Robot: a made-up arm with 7 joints. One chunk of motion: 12 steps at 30 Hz.
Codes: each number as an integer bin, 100 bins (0 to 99) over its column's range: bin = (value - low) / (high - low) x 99, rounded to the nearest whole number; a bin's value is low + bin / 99 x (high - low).
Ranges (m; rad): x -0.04..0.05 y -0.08..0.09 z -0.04..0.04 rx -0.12..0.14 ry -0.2..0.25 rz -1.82..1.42
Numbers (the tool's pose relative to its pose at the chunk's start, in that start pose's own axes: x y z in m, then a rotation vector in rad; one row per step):
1: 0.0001 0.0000 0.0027 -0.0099 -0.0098 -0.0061
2: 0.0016 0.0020 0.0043 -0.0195 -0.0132 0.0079
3: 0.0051 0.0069 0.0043 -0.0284 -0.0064 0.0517
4: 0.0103 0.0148 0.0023 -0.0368 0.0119 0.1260
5: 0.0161 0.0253 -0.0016 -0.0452 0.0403 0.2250
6: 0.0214 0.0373 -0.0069 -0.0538 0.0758 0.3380
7: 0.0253 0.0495 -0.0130 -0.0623 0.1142 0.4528
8: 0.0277 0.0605 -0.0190 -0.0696 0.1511 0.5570
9: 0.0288 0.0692 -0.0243 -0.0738 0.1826 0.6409
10: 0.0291 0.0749 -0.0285 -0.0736 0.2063 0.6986
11: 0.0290 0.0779 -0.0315 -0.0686 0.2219 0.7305
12: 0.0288 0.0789 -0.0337 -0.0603 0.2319 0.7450
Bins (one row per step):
1: 44 47 53 42 42 55
2: 46 48 55 38 41 56
3: 50 51 55 35 43 57
4: 55 55 52 32 47 59
5: 62 61 48 28 53 62
6: 68 68 41 25 61 66
7: 72 75 33 22 69 69
8: 74 82 26 19 77 73
9: 76 87 19 18 84 75
10: 76 90 14 18 89 77
11: 76 92 11 20 93 78
12: 76 93 8 23 95 78

